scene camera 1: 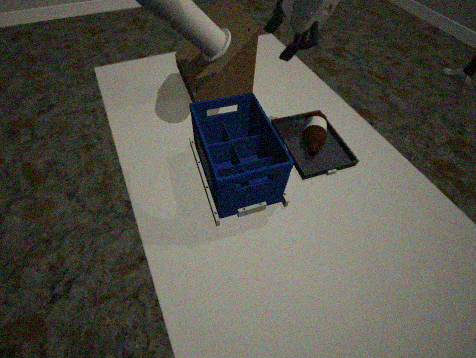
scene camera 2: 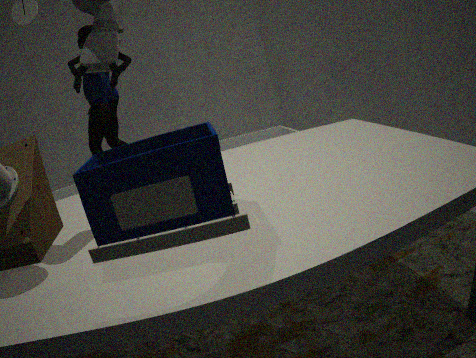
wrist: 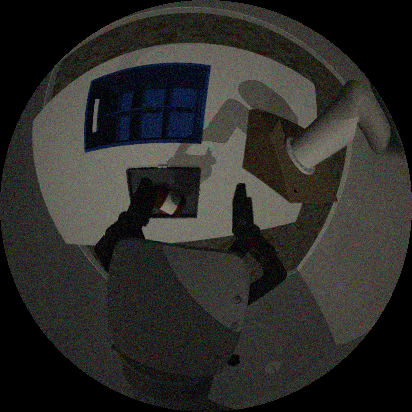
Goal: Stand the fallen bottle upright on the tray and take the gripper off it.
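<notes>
The brown bottle with a white label lies on its side on the dark, low-rimmed tray. In scene camera 1 its neck points toward the near side of the tray. In the wrist view a finger hides its neck end. Neither bottle nor tray shows in scene camera 2. My gripper is open and empty. It hangs high above the table, apart from the bottle, toward the arm-base side of the tray in scene camera 1.
A blue compartment crate stands beside the tray, between low rails. The arm's wooden base block stands at the table's end. A person stands beyond the table.
</notes>
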